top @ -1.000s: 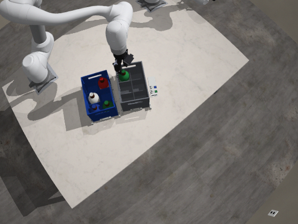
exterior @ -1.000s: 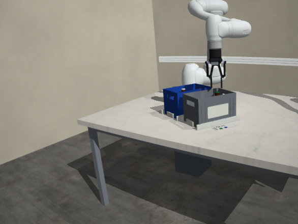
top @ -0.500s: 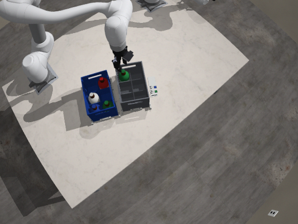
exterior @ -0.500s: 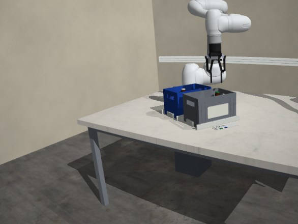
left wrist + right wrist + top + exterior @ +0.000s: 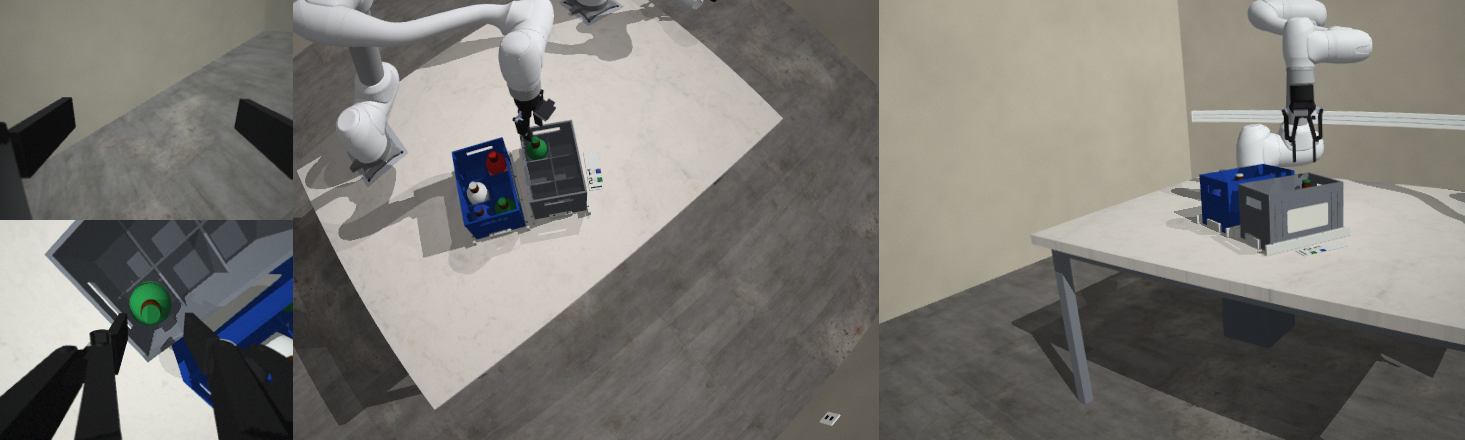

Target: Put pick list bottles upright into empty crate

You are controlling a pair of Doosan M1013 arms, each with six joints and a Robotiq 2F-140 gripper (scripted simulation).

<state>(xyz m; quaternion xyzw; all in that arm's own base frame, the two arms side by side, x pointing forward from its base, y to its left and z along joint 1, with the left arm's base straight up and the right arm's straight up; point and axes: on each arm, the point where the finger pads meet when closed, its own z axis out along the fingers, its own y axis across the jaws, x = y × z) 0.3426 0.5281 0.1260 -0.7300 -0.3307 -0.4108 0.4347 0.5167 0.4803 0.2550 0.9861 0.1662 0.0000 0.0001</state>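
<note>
My right gripper is now 290 mm to the left of the blue bottle, 170 mm above it and 60 mm short of it. The rest, counted from my right hand: dark grey crate: 170 mm below, 90 mm ahead, 10 mm to the right; then blue crate: 220 mm to the right, 170 mm below; then red bottle: 170 mm below, 140 mm to the right, 60 mm behind.
</note>
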